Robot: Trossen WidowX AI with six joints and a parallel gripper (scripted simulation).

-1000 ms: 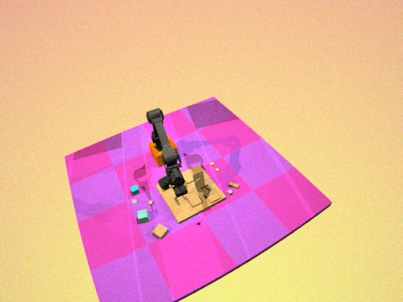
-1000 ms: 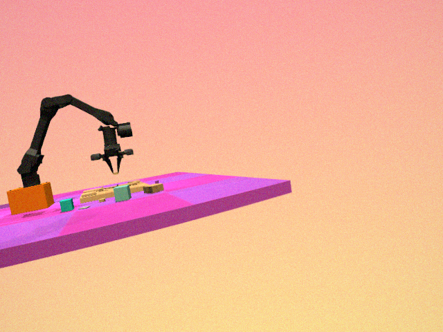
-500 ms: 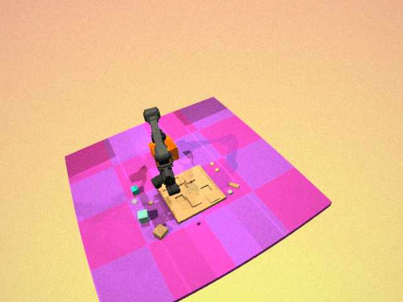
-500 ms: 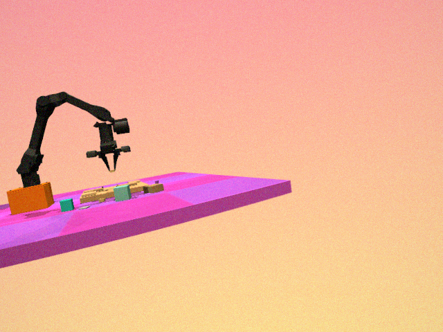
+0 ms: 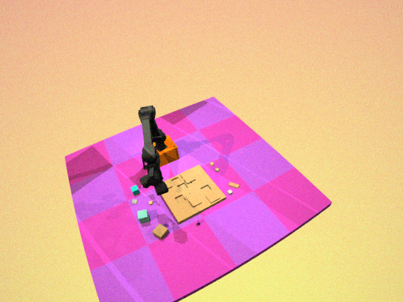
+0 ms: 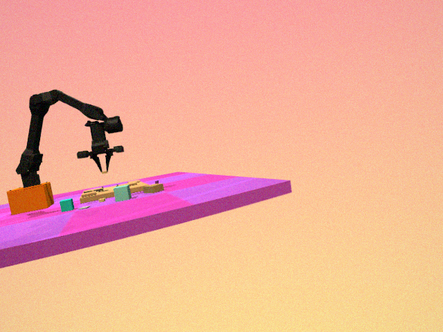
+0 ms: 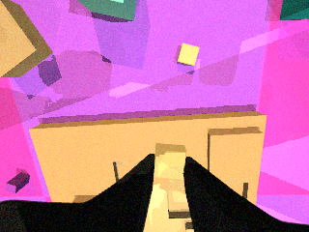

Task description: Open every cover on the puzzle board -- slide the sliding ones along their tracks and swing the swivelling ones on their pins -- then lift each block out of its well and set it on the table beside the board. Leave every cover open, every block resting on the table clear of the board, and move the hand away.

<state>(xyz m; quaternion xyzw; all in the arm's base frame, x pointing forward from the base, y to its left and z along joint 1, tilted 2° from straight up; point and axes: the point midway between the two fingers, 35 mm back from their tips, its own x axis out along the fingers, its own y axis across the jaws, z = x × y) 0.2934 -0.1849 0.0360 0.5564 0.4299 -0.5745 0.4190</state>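
Now: gripper tip 170 mm past the teal cube, 100 mm to the left of it and 90 mm above it. The rest, counted from my gripper tip: tiny dark piece 240 mm ahead, 50 mm to the left, 100 mm below; brown block 160 mm ahead, 130 mm to the right, 100 mm below.
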